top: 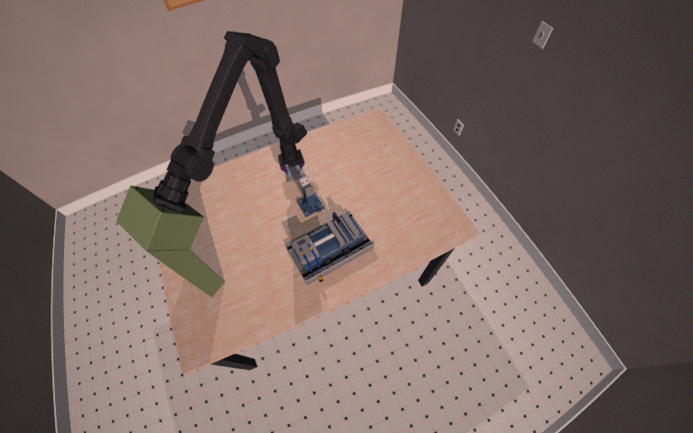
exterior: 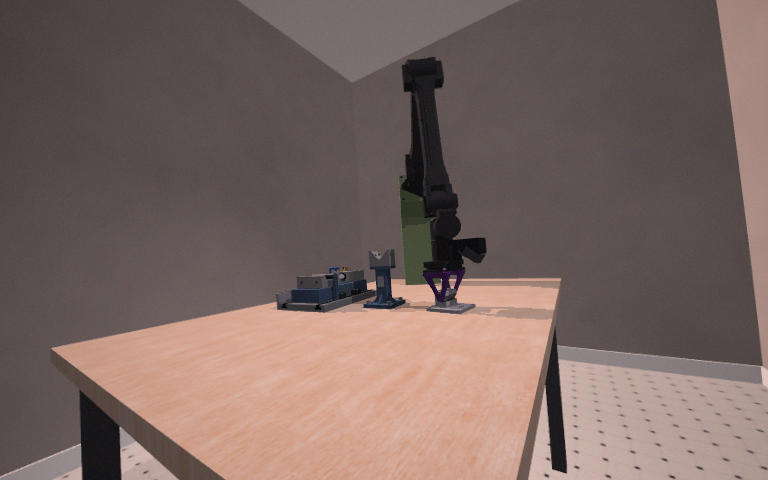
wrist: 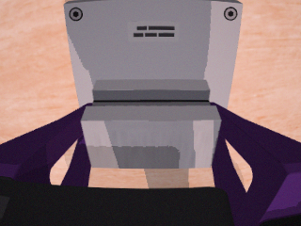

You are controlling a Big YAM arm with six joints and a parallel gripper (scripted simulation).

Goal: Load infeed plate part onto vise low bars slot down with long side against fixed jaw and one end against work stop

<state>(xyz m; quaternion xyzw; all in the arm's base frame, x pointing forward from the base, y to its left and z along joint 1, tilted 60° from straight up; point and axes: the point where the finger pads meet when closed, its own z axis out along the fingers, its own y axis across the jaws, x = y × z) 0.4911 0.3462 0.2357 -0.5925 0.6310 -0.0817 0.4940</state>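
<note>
My gripper is now 30 mm above the infeed plate and 10 mm to the right of it. Round my hand: vise (370 mm to the right, 150 mm ahead, 10 mm above); then work stop rod (300 mm to the right, 190 mm ahead, 60 mm above); then part (right at my hand).
</note>
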